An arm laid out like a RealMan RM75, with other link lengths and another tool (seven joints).
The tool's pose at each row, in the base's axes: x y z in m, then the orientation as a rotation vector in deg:
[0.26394 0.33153 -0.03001 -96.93 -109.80 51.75]
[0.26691 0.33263 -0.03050 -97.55 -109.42 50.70]
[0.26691 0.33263 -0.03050 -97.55 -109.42 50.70]
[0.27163 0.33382 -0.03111 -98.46 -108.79 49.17]
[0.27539 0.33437 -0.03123 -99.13 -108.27 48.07]
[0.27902 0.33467 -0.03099 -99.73 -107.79 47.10]
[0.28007 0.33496 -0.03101 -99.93 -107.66 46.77]
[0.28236 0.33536 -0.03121 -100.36 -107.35 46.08]
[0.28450 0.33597 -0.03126 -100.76 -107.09 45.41]
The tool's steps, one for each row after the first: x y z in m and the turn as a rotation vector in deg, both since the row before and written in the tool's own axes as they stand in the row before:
[0.00064 0.00248 -0.00192 -0.41 0.80 0.25]
[0.00000 0.00000 0.00000 0.00 0.00 0.00]
[0.00051 0.00382 -0.00303 -0.57 1.20 0.39]
[0.00005 0.00280 -0.00257 -0.38 0.89 0.32]
[-0.00015 0.00246 -0.00269 -0.34 0.79 0.29]
[0.00018 0.00078 -0.00073 -0.13 0.25 0.09]
[0.00018 0.00181 -0.00146 -0.27 0.54 0.21]
[0.00041 0.00161 -0.00148 -0.28 0.50 0.18]

